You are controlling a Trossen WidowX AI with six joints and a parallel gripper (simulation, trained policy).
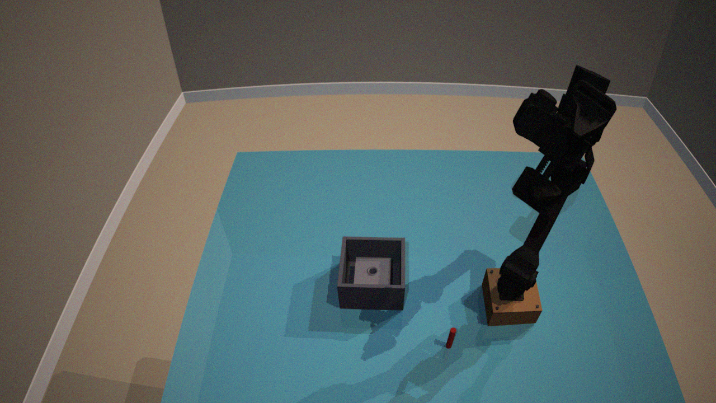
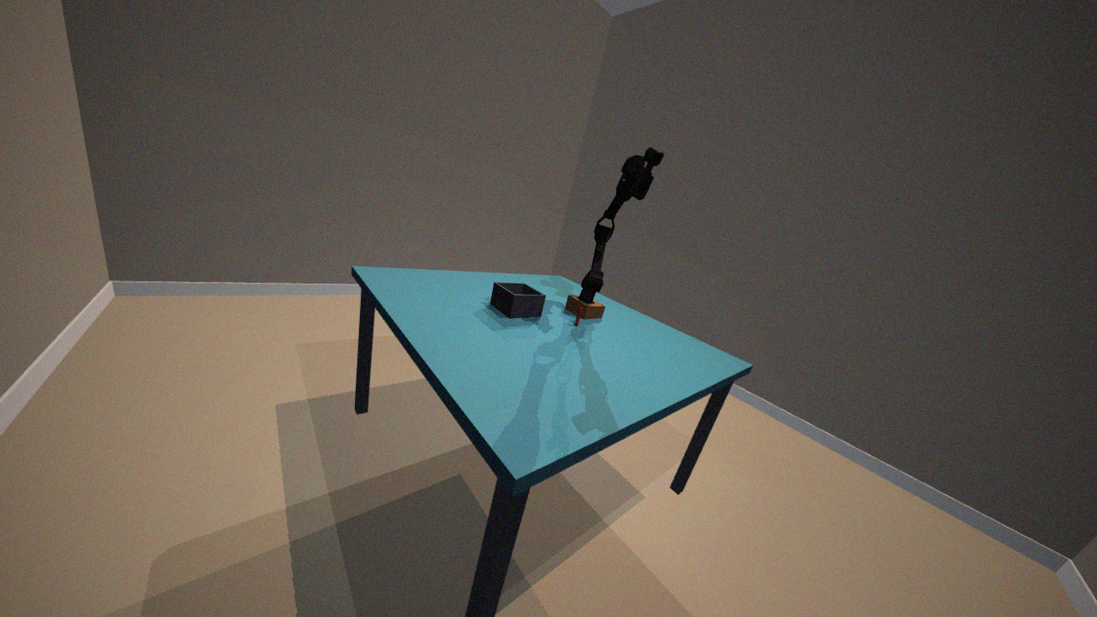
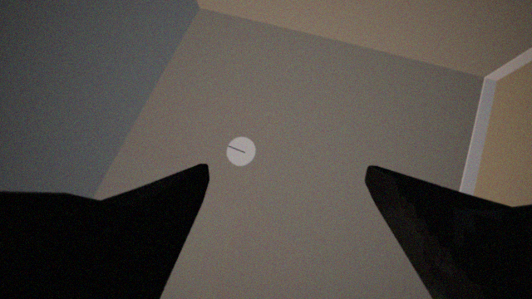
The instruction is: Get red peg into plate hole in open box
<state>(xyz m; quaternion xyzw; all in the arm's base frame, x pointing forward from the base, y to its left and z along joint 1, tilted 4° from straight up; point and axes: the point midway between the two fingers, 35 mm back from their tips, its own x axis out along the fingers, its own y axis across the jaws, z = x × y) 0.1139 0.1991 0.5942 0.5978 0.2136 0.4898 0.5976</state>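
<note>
Now: the red peg 62 cm below my gripper tip, 13 cm to the right of it and 5 cm ahead of it. From my gripper tip the other things lie so: dark box (64 cm below, 31 cm to the right, 25 cm ahead); then grey plate (62 cm below, 31 cm to the right, 25 cm ahead).
</note>
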